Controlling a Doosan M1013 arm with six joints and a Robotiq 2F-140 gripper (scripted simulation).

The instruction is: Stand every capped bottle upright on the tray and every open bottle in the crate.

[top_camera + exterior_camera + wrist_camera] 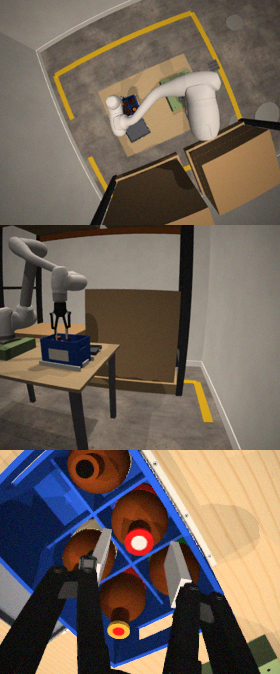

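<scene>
The blue crate lies 120 mm below my hand, 40 mm to the left of it and 10 mm behind it. Round my hand: grey tray: 320 mm to the left, 190 mm below, 60 mm behind; then brown capped bottle: 110 mm below, 100 mm behind, 80 mm to the left; then uncapped bottle: 110 mm below, 90 mm ahead, 10 mm to the left.
</scene>
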